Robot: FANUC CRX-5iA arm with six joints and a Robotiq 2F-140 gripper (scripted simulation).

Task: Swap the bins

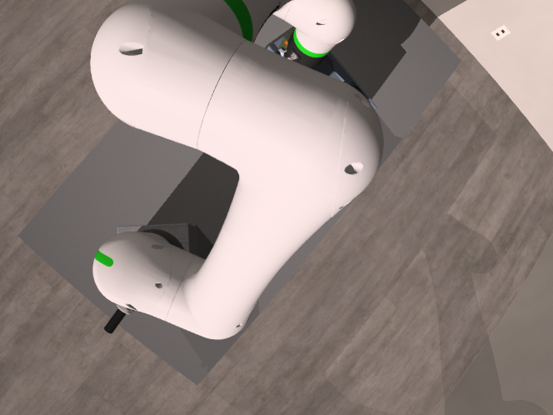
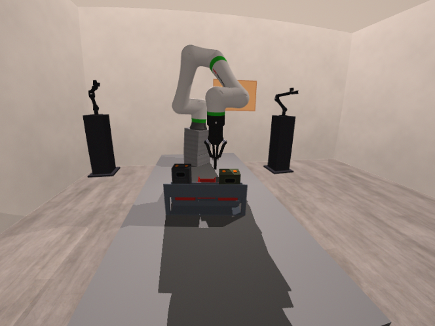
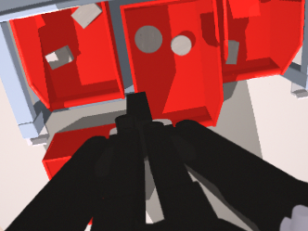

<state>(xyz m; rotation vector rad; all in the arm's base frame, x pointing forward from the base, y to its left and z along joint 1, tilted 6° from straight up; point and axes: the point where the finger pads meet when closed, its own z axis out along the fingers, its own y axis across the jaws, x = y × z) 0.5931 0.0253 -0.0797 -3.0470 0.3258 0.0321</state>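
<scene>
Right now my hand is 60 mm short of the grey shelf, 60 mm to the left of it and 120 mm above it. Round my hand: grey disc (30 mm ahead, 30 mm to the right, 170 mm below); then grey part (80 mm ahead, 30 mm to the left, 170 mm below).
</scene>
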